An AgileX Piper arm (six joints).
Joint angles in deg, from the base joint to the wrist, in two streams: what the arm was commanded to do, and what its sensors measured. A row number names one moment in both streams.
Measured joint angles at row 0:
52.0, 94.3, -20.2, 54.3, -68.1, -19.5
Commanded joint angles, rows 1 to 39:
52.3, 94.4, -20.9, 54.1, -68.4, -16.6
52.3, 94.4, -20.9, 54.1, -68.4, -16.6
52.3, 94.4, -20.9, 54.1, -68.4, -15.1
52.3, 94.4, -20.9, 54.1, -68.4, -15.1
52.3, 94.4, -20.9, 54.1, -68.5, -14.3
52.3, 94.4, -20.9, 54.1, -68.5, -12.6
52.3, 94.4, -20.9, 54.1, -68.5, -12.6
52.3, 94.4, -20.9, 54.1, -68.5, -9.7
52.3, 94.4, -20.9, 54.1, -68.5, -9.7
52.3, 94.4, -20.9, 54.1, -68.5, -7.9
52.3, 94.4, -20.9, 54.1, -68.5, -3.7
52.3, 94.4, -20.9, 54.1, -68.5, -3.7
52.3, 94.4, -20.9, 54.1, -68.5, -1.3
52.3, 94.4, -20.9, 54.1, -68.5, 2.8
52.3, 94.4, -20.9, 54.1, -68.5, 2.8
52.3, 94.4, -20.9, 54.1, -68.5, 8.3
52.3, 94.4, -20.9, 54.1, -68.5, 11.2
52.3, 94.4, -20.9, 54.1, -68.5, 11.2
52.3, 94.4, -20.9, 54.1, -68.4, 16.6
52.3, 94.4, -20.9, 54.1, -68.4, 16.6
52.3, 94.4, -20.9, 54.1, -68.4, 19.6
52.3, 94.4, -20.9, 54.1, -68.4, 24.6
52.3, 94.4, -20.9, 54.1, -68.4, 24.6
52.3, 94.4, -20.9, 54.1, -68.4, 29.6
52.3, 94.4, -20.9, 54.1, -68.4, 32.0
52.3, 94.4, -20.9, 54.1, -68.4, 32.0
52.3, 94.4, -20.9, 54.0, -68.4, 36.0
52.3, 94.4, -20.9, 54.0, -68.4, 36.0
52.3, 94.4, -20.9, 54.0, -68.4, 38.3
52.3, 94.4, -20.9, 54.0, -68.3, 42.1
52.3, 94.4, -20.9, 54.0, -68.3, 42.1
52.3, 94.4, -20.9, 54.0, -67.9, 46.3
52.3, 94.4, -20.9, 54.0, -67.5, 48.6
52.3, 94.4, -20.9, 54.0, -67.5, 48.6
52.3, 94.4, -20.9, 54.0, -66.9, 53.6
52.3, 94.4, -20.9, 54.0, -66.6, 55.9
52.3, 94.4, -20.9, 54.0, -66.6, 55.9
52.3, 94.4, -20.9, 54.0, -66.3, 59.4
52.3, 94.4, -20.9, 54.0, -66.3, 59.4
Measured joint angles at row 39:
52.0, 94.3, -20.5, 54.3, -66.9, 53.7
